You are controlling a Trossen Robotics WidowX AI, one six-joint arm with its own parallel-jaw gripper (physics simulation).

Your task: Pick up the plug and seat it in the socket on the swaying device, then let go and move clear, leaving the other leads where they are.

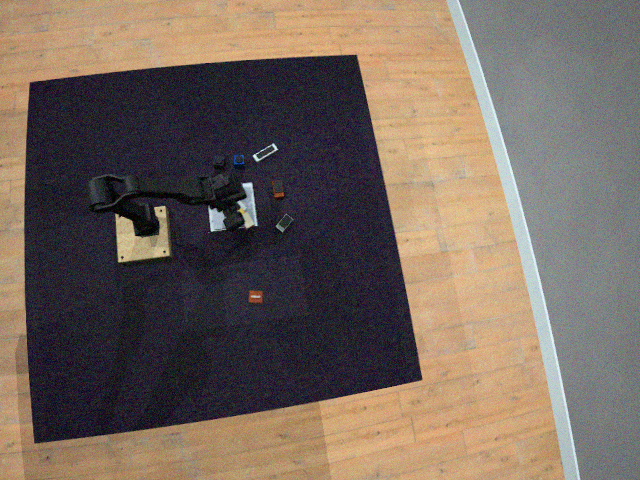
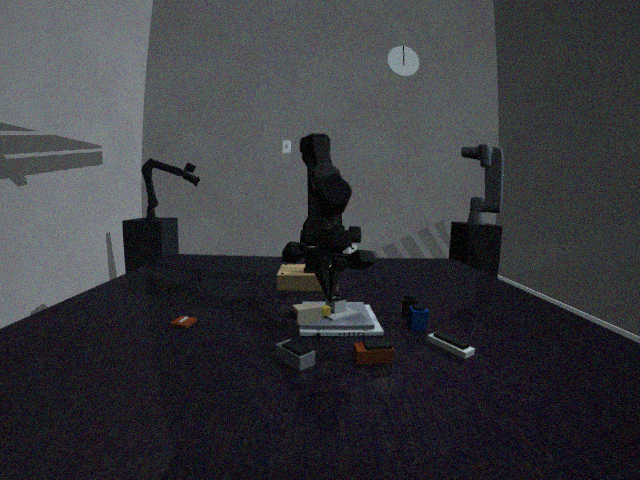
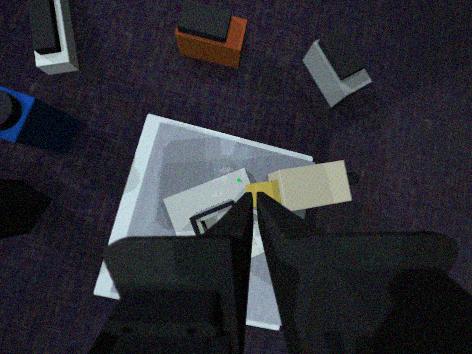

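Observation:
The plug, a beige block [image 1: 248, 219] [image 2: 308, 313] [image 3: 315, 185] with a yellow tip [image 2: 326, 311] [image 3: 270, 189], lies on its side at the edge of the pale platform [image 1: 250, 191] [image 2: 316, 332] [image 3: 135, 200]. Its dark stub points away from the device. The device is a whitish block [image 3: 205, 194] with a small green light and a dark-rimmed socket [image 3: 194, 223], partly hidden by a finger; the plug is out of that socket. My gripper [image 2: 330, 299] [image 3: 254, 198] points down, its fingertips together over the yellow tip. It looks shut with nothing clearly held; contact with the tip is unclear.
Around the platform stand a blue block [image 1: 238, 160] [image 2: 419, 318] [image 3: 25, 112], a white bar [image 1: 265, 152] [image 2: 450, 346], an orange block [image 1: 278, 192] [image 2: 373, 354] [image 3: 210, 50], a grey block [image 1: 284, 222] [image 2: 297, 355] [image 3: 325, 75] and a black block [image 1: 219, 161]. A flat orange piece [image 1: 255, 296] [image 2: 184, 321] lies apart.

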